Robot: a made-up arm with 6 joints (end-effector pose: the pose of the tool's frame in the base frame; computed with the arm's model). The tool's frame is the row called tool. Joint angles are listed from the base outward.
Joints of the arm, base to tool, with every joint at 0 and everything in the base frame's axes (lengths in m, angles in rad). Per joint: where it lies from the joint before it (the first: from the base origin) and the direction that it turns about. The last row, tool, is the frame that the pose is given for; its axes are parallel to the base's.
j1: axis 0 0 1 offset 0 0 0.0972
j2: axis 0 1 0 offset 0 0.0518 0
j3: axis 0 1 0 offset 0 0 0.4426
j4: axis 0 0 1 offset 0 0 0.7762
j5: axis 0 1 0 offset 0 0 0
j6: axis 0 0 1 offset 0 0 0.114
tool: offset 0 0 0
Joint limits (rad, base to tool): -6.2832..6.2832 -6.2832..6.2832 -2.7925..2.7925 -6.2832..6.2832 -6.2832..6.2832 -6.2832..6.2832
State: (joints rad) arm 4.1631 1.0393 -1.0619 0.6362 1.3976 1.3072
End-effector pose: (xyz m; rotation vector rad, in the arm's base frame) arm -0.1359 -0.4490 1.1192 1.3580 0.2518 -0.1571
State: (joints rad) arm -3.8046 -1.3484 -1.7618 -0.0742 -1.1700 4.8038
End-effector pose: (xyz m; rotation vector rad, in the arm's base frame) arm 0.2414 -0.2641 -0.6287 -1.8694 -0.8904 0.6797
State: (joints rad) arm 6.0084 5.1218 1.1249 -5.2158 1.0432 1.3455
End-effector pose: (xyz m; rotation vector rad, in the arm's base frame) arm -0.3369 0.2384 1.1082 0.3014 1.1891 1.8998
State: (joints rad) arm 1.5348 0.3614 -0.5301 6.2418 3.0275 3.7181
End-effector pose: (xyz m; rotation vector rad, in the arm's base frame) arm -0.0491 0.0598 1.1669 -2.5902 -1.2777 -0.2011
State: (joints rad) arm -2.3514 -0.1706 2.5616 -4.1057 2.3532 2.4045
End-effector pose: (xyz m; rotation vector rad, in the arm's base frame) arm -0.2208 -0.3910 0.0560 -0.5448 0.6316 -2.2640
